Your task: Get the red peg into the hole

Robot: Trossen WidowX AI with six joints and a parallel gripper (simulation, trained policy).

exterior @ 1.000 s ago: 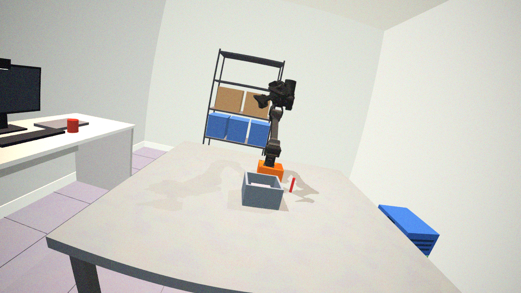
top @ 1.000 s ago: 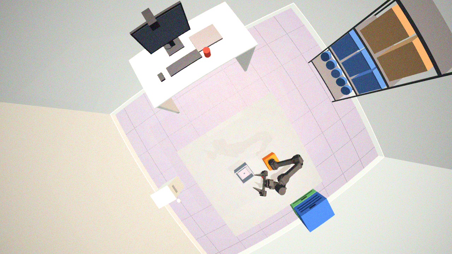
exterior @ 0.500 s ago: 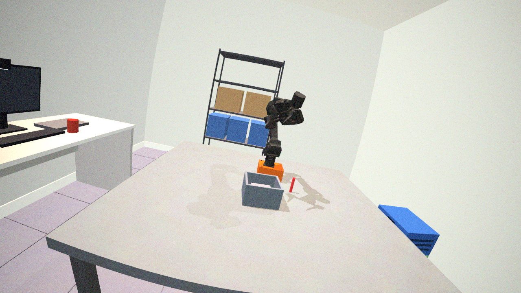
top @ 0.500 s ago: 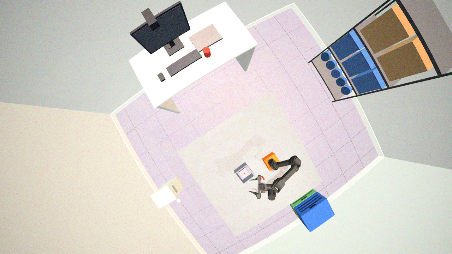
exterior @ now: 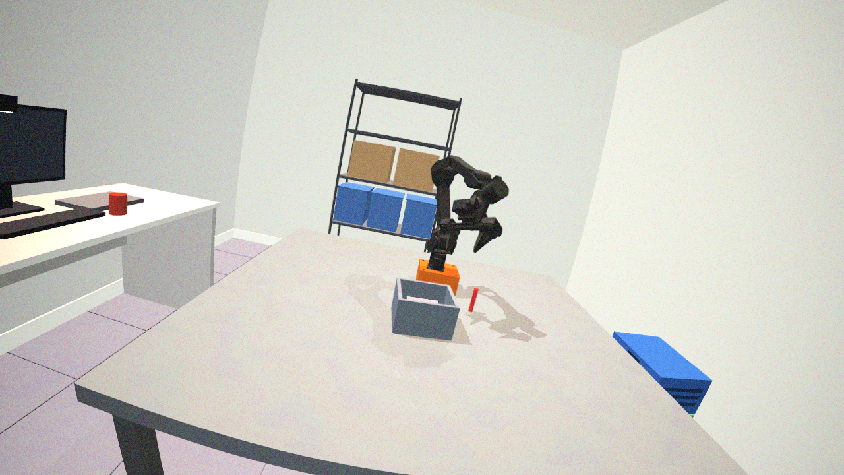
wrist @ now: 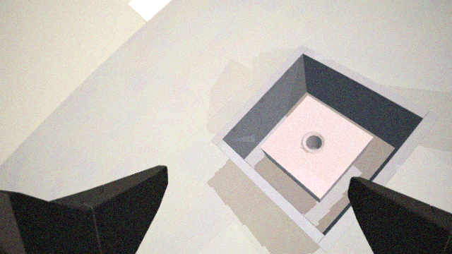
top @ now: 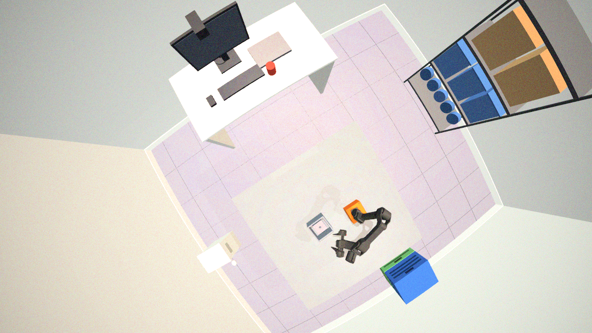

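My gripper tip is 180 mm above the red peg, 130 mm past it and 80 mm to the right of it. The rest, counted from my gripper tip: pale plate (170 mm below, 60 mm to the right, 40 mm ahead); then grey box (190 mm below, 60 mm to the right, 40 mm ahead).
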